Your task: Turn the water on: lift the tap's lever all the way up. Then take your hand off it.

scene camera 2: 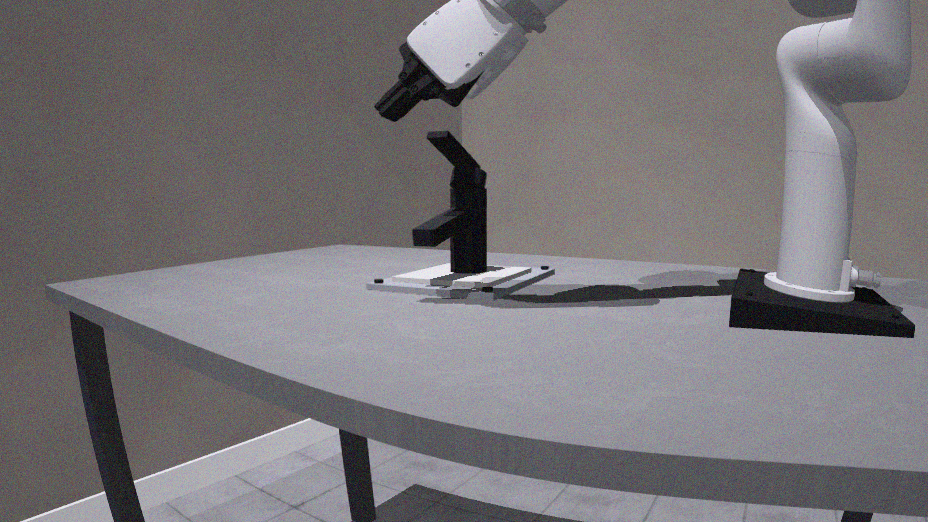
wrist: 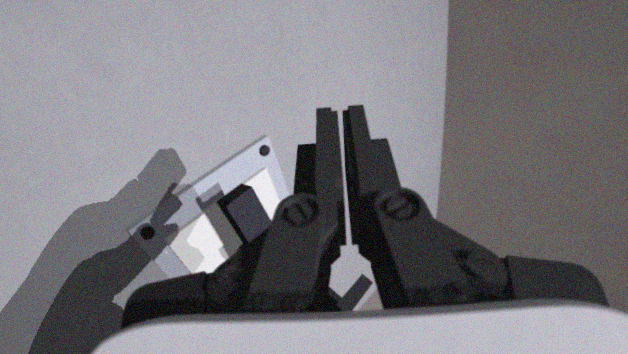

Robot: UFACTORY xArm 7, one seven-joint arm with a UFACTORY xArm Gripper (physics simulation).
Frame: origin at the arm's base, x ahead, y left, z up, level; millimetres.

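Seen in the pictures: gripper, fingertip midpoint: (scene camera 2: 384, 114) (wrist: 341, 139); arm's base at its link origin: (scene camera 2: 808, 290).
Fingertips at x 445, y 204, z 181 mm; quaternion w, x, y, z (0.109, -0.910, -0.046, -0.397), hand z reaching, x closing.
Pixels of each thing's top centre, then the offset from my fingertips to it. "pt": a spot on its surface instead. Level surfaces: height alone.
- black tap at a spot on its surface: (scene camera 2: 468, 230) pt 23 mm ahead, 187 mm right, 135 mm down
- spout at its top centre: (wrist: 276, 251) (scene camera 2: 444, 208) 24 mm ahead, 138 mm right, 106 mm down
- spout's end at a spot on its surface: (wrist: 248, 212) pt 17 mm ahead, 100 mm right, 125 mm down
- tap's light base plate at a spot on its surface: (wrist: 225, 165) (scene camera 2: 407, 286) pt 40 mm ahead, 86 mm right, 197 mm down
- grey table at its surface level: 205 mm down
The black tap (scene camera 2: 468, 230) stands upright on its base plate. Its lever (scene camera 2: 454, 150) is at the top and slants steeply upward, away from the column, toward the left. The spout (scene camera 2: 436, 228) sticks out to the left lower down; the spout's end (wrist: 248, 212) also shows in the wrist view, left of the fingers. My gripper (scene camera 2: 385, 111) (wrist: 341, 139) is shut with nothing between its fingers. It is above and to the left of the lever, with a gap between them, and does not touch the tap. In the wrist view the lever is not clearly seen.
The tap's light base plate (scene camera 2: 395, 287) (wrist: 225, 165) with dark bolts lies on the grey table (scene camera 2: 584, 383) (wrist: 225, 65). The robot's black base (scene camera 2: 811, 323) stands on the table at the right. Walls rise behind the table.
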